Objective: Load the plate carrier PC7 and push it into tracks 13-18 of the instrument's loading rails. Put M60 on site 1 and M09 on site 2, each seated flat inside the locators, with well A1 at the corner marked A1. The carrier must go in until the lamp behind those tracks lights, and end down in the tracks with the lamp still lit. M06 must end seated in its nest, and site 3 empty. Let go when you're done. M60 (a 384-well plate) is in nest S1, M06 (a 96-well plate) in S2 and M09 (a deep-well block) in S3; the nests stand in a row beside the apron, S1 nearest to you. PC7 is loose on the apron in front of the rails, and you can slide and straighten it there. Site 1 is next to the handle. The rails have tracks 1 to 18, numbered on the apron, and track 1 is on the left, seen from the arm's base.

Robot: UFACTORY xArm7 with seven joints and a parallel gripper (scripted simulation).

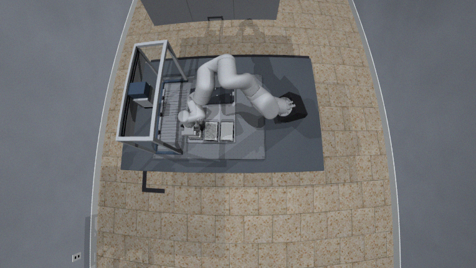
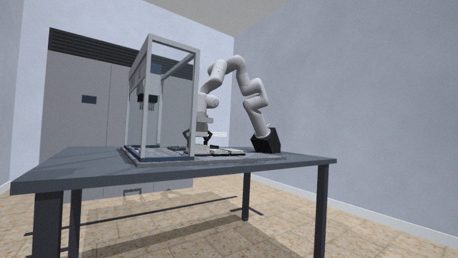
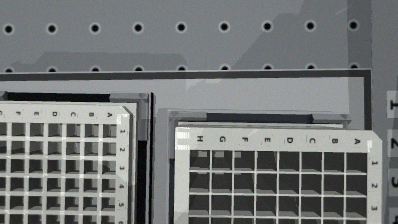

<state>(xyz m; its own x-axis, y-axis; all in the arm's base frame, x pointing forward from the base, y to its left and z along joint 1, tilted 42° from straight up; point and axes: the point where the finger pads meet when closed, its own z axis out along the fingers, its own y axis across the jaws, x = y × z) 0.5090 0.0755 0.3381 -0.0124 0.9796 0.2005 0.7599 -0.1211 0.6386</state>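
Right now my hand is 4 cm above the nest S3. Also, from my hand: dark plate carrier PC7: 26 cm to the right, 8 cm behind, 3 cm below; then nest S1: 22 cm behind, 4 cm below; then 96-well plate M06: 11 cm behind, 2 cm below, 1 cm to the left.
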